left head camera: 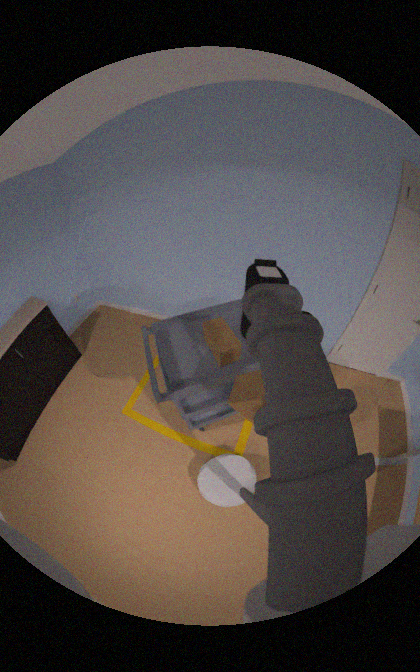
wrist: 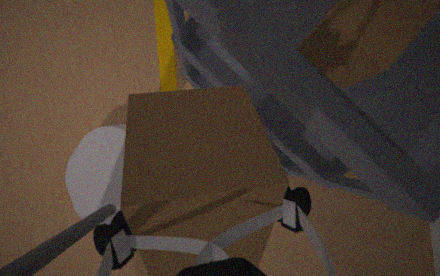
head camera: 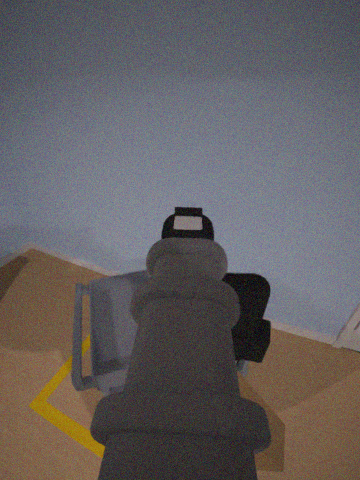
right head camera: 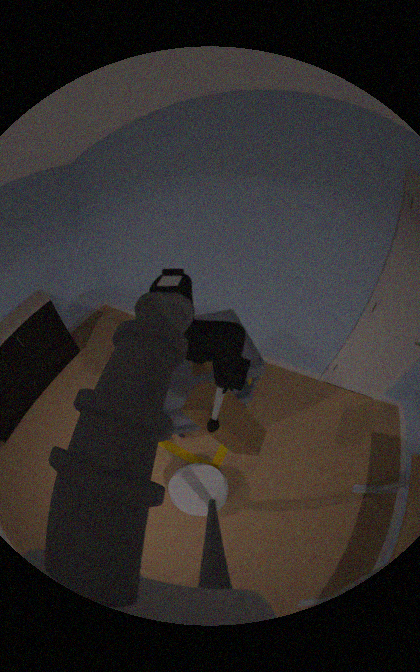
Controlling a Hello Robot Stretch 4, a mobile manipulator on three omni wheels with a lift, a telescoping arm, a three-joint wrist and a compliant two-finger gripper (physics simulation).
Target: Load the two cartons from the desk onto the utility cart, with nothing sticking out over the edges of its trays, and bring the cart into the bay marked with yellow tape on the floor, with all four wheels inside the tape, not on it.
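Frame: origin at the robot's base, x ahead, y left, z up, level; centimetres.
Where they show: gripper, fingertip midpoint: (wrist: 203, 212).
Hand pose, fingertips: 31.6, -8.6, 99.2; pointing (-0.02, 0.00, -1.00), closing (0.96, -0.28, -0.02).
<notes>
After its pixels a point has its place, as x, y, z.
My gripper (wrist: 203, 212) @[31.6, -8.6, 99.2] is shut on a brown carton (left head camera: 248, 395) (right head camera: 240, 425) (wrist: 195, 145) @[33.5, -3.0, 103.2], with one fingertip on each side of it. The grey utility cart (head camera: 112, 325) @[64.0, 29.1, 76.7] (left head camera: 182, 350) (wrist: 400, 165) @[65.2, -21.9, 76.7] stands against the wall. The other carton (left head camera: 220, 340) (wrist: 370, 40) @[61.1, 0.0, 88.5] lies in its upper tray. The held carton is by the cart's near side and overlaps its edge in the wrist view; its height above the trays is unclear. Yellow tape (head camera: 65, 425) @[46.1, 68.5, -2.6] (left head camera: 170, 435) (right head camera: 180, 452) (wrist: 165, 45) @[38.9, 47.3, -2.6] shows around the cart's near side. My arm hides part of the cart, and the wheels are mostly hidden.
A dark-fronted cabinet (left head camera: 40, 385) (right head camera: 35, 370) stands at the left. A blue wall (head camera: 180, 150) @[154.2, 6.3, 126.2] (left head camera: 200, 225) rises behind the cart. Pale panelled furniture (left head camera: 380, 310) (right head camera: 370, 325) is at the right. A white round disc (left head camera: 220, 490) (right head camera: 195, 500) (wrist: 95, 170) @[-6.3, 5.9, 18.7] is near the tape's corner.
</notes>
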